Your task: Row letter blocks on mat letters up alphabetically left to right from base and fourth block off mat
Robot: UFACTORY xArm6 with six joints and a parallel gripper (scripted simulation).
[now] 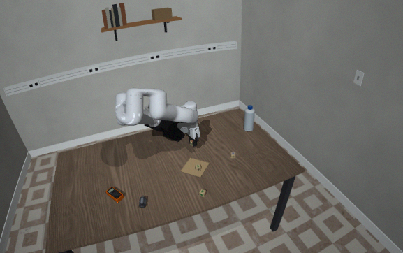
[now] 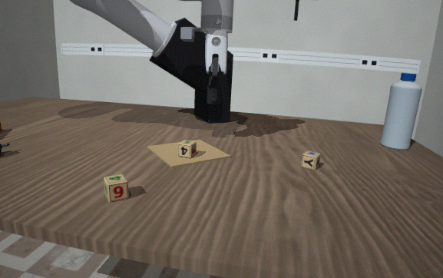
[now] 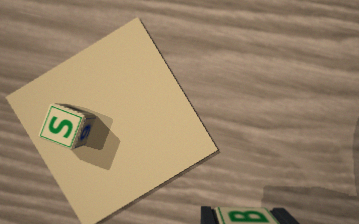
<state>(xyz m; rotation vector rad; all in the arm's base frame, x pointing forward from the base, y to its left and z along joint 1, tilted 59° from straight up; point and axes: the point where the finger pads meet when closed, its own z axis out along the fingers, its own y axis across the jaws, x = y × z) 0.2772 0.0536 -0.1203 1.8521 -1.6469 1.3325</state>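
My gripper is now 12 cm above the tan mat, 9 cm short of it and 7 cm to the left of it. From my hand the other things lie so: white bottle: 52 cm to the left, 4 cm ahead, 2 cm below; then orange meter: 59 cm to the right, 11 cm below, 3 cm behind; then grey device: 48 cm to the right, 12 cm ahead, 10 cm below.
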